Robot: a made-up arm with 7 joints. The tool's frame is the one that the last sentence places.
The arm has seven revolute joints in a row. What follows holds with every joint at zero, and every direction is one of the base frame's. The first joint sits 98.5 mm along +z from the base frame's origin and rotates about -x. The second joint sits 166.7 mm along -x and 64.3 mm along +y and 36 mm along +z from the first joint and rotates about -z. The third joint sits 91.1 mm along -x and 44.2 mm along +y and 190.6 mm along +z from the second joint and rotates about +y. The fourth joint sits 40.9 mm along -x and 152.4 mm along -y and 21.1 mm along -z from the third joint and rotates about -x. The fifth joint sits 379.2 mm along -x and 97.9 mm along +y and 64.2 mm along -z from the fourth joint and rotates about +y. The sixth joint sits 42.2 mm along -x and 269.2 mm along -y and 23.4 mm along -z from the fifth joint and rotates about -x. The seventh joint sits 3.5 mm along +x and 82.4 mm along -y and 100.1 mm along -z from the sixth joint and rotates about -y. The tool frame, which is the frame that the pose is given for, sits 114.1 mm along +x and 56.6 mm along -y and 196.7 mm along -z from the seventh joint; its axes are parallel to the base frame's.
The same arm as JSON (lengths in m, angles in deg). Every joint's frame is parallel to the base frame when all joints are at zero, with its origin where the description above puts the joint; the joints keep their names.
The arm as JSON. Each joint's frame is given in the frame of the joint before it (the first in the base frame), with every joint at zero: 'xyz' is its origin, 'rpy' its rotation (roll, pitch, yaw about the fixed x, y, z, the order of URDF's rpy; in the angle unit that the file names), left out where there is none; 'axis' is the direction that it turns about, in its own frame. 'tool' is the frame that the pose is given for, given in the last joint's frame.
{
  "units": {
    "length": "m",
    "angle": "deg"
  },
  "joints": [
    {
      "name": "joint 1",
      "type": "revolute",
      "origin": {
        "xyz": [
          0.0,
          0.0,
          0.0985
        ]
      },
      "axis": "-x"
    },
    {
      "name": "joint 2",
      "type": "revolute",
      "origin": {
        "xyz": [
          -0.1667,
          0.0643,
          0.036
        ]
      },
      "axis": "-z"
    },
    {
      "name": "joint 3",
      "type": "revolute",
      "origin": {
        "xyz": [
          -0.0911,
          0.0442,
          0.1906
        ]
      },
      "axis": "+y"
    },
    {
      "name": "joint 4",
      "type": "revolute",
      "origin": {
        "xyz": [
          -0.0409,
          -0.1524,
          -0.0211
        ]
      },
      "axis": "-x"
    },
    {
      "name": "joint 5",
      "type": "revolute",
      "origin": {
        "xyz": [
          -0.3792,
          0.0979,
          -0.0642
        ]
      },
      "axis": "+y"
    },
    {
      "name": "joint 6",
      "type": "revolute",
      "origin": {
        "xyz": [
          -0.0422,
          -0.2692,
          -0.0234
        ]
      },
      "axis": "-x"
    },
    {
      "name": "joint 7",
      "type": "revolute",
      "origin": {
        "xyz": [
          0.0035,
          -0.0824,
          -0.1001
        ]
      },
      "axis": "-y"
    }
  ],
  "tool": {
    "origin": {
      "xyz": [
        0.1141,
        -0.0566,
        -0.1967
      ]
    }
  }
}

